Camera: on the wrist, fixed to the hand. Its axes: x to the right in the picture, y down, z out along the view.
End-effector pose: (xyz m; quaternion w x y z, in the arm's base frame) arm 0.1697 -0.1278 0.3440 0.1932 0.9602 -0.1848 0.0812
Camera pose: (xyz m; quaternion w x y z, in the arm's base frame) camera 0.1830 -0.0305 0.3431 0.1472 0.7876 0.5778 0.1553
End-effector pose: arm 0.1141 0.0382 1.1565 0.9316 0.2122 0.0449 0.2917
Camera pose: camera 0.1369 -0.0248 1.0847 0.8139 0.1310 0.4097 -0.3906
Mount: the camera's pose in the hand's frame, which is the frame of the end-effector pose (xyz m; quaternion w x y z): -0.0195 -0.0888 -0.0371 0.6905 0.0864 0.2240 -0.6823
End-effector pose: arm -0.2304 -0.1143 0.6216 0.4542 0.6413 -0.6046 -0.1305
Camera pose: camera -0.1501 -0.0939 0.5690 0.3046 0.9238 0.1105 -0.2041
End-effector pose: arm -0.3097 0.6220 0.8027 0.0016 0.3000 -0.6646 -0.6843
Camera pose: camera -0.2432 0.6065 0.7322 0.3429 -0.8141 0.3130 0.3490
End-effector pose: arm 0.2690 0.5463 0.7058 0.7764 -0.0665 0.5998 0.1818
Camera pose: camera 0.2633 0.4483 0.7042 0.5315 -0.4288 0.5584 -0.4709
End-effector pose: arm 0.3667 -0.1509 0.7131 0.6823 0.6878 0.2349 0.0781
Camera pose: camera 0.3145 -0.1295 0.6327 0.4124 0.3561 0.7911 -0.2779
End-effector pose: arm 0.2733 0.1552 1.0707 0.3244 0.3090 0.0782 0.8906
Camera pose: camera 0.3097 0.2143 1.0012 0.7875 -0.0115 0.4144 0.4561
